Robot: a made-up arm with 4 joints. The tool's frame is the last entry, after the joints.
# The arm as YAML. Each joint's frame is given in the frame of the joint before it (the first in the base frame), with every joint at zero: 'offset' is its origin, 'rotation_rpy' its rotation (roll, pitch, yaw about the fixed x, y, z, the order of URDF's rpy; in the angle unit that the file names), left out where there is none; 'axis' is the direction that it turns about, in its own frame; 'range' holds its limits. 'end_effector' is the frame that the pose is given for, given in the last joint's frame.
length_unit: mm
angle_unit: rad
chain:
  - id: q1
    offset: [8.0, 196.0, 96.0]
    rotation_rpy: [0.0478, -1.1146, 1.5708]
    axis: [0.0, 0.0, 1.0]
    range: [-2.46, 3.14]
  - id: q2
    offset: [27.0, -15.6, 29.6]
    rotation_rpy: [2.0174, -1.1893, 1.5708]
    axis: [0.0, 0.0, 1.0]
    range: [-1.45, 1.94]
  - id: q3
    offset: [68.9, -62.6, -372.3]
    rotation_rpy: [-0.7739, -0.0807, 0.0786]
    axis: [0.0, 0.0, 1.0]
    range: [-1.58, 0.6]
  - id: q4
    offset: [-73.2, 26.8, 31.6]
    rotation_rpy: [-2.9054, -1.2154, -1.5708]
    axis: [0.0, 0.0, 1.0]
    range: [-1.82, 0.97]
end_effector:
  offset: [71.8, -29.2, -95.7]
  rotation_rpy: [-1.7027, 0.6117, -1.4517]
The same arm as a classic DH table. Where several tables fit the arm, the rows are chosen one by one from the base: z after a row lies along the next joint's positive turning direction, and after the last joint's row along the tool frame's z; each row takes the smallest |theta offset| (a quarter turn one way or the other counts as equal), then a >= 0, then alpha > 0; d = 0 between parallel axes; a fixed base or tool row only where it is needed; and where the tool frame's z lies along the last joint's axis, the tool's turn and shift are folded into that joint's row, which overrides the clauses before.
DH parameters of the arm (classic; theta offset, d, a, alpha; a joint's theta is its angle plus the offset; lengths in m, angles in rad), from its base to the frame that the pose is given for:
base (fixed): 0.0533 0.1917 0.0184 1.1152
q1: 0.3948 -0.1849 0.0252 -1.7323
q2: 1.3846 -0.2797 -0.058 0.7772
q3: 0.136 -0.0881 0.0642 -1.9159
q4: 0.2818 -0.1356 -0.0426 1.6787
tool (fixed): -2.5258 0.0652 0 0
Joint limits (rad, base to tool): -2.46..3.14 -1.45..1.94 -1.58..0.6 -1.82..0.97

